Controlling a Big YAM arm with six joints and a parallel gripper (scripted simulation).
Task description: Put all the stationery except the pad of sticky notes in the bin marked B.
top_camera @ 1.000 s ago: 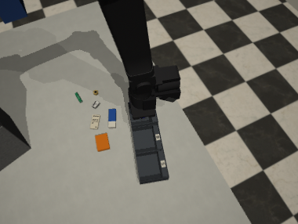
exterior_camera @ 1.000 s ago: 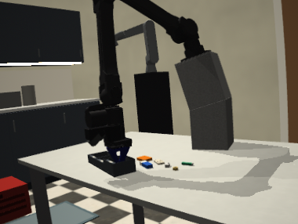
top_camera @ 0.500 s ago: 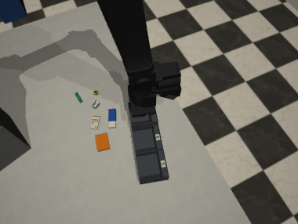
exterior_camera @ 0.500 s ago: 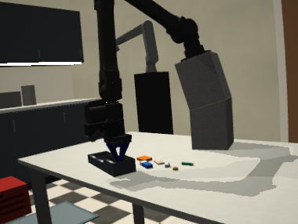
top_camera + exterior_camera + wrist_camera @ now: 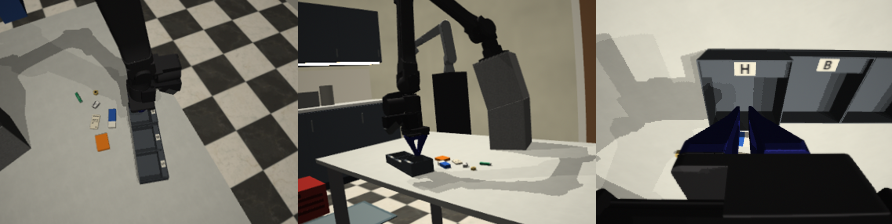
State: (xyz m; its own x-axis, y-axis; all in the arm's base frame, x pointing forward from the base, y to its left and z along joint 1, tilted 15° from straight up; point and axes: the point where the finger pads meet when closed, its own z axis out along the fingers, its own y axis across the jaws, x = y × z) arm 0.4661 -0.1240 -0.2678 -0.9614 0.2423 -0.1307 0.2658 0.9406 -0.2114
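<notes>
Right now my hand is 120 mm past the binder clip, 110 mm to the right of it and 60 mm above it. From my hand the other things lie so: eraser: 90 mm behind, 30 mm to the left, 60 mm below; dark bin: 20 mm behind, 80 mm to the right, 40 mm below; orange sticky-note pad: 150 mm behind, 30 mm to the right, 60 mm below.
</notes>
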